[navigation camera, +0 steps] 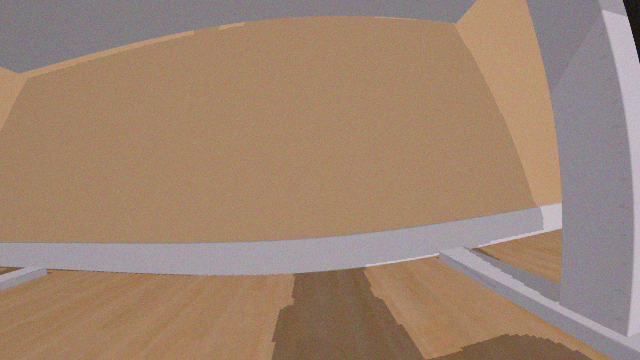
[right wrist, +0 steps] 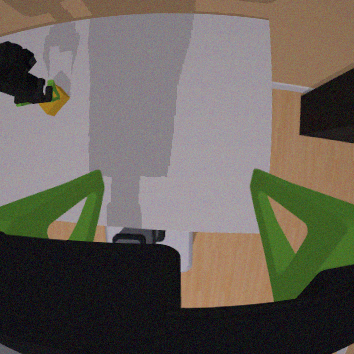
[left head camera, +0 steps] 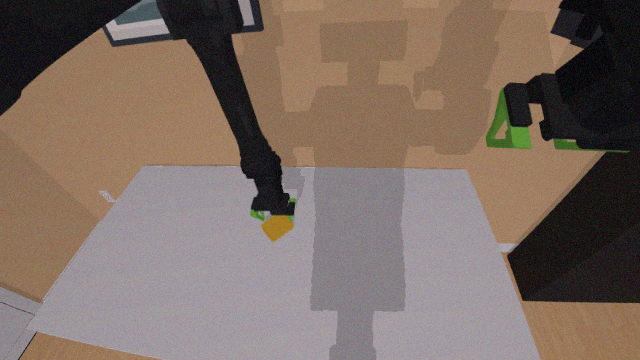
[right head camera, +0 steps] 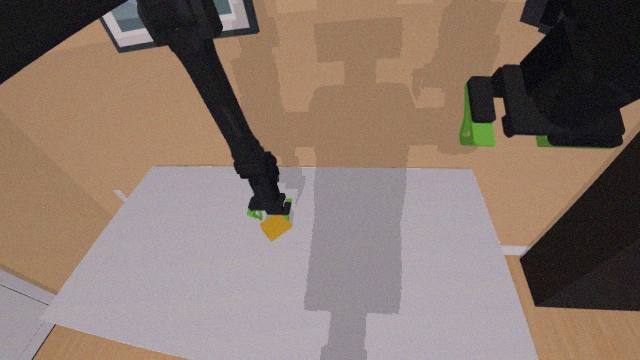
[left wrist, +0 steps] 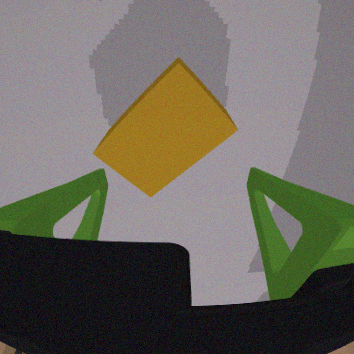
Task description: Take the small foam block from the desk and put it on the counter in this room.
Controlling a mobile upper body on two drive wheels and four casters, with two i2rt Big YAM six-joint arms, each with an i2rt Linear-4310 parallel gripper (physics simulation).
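Places are measured from the left arm's base along level axes (x ahead, y left, z up), in millimetres.
Pixels of known places: left gripper, fingertip midpoint: (right wrist: 47, 98) (left head camera: 277, 220) (right head camera: 274, 219) (left wrist: 176, 176); right gripper, fingertip midpoint: (right wrist: 176, 177) (left head camera: 521, 143) (right head camera: 499, 140).
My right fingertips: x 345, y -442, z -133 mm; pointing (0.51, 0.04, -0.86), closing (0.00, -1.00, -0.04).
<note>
Behind a point stands the place of what it marks.
A small orange-yellow foam block (left head camera: 277, 228) @(y 7, x 546, z -645 mm) (right head camera: 275, 228) @(y 6, x 544, z -645 mm) (left wrist: 165, 131) @(y 12, x 577, z -645 mm) (right wrist: 56, 102) @(y -11, x 553, z -649 mm) lies on the light grey desk (left head camera: 190, 280) @(y 279, x 370, z -690 mm) (right head camera: 190, 280) @(y 275, x 359, z -690 mm) (right wrist: 225, 125) @(y -576, x 464, z -690 mm). My left gripper (left head camera: 273, 216) @(y 4, x 560, z -616 mm) (right head camera: 270, 215) @(y 4, x 560, z -616 mm) (left wrist: 176, 176) @(y 4, x 560, z -616 mm) is open above the desk, close to the block. In the left wrist view the block lies just beyond the fingertips, turned at an angle, its near corner between them in the picture. My right gripper (right wrist: 176, 177) @(y -442, x 345, z -133 mm) is open and empty, high at the right. The counter cannot be made out for certain.
A black cabinet-like block (left head camera: 575, 240) @(y -1245, x 622, z -897 mm) (right head camera: 585, 245) @(y -1245, x 631, z -922 mm) (right wrist: 327, 110) @(y -1246, x 638, z -1085 mm) stands right of the desk. A framed picture (left head camera: 145, 35) @(y 414, x 919, z -112 mm) hangs on the wall behind. A pale grey surface (left head camera: 12, 315) @(y 1645, x 267, z -1207 mm) shows at the lower left. A white desk leg (navigation camera: 595, 165) @(y -568, x 485, z -1192 mm) stands at the right in the navigation view.
</note>
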